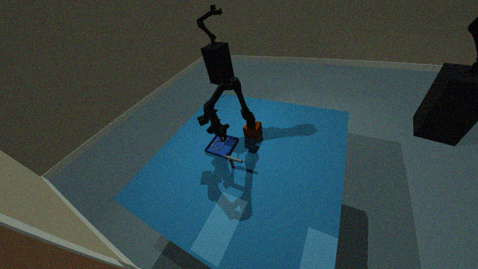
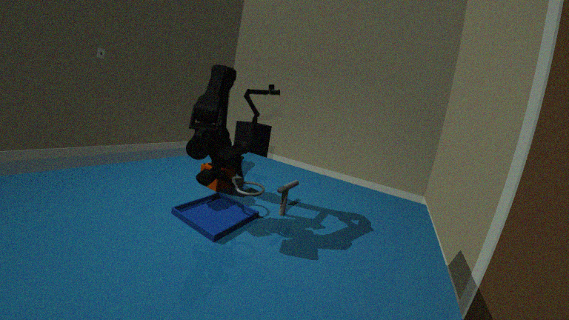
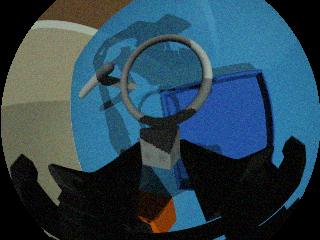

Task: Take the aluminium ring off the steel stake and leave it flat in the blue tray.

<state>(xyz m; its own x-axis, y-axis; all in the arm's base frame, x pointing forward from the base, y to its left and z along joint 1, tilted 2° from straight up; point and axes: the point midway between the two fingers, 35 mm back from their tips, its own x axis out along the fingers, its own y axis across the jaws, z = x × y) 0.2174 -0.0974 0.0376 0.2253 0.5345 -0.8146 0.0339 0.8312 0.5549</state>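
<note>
The aluminium ring lies 50 mm ahead of my gripper tip, 10 mm to the right of it and 10 mm above it. Also, from my gripper tip: blue tray (100 mm below, 60 mm to the right, 10 mm behind).
</note>
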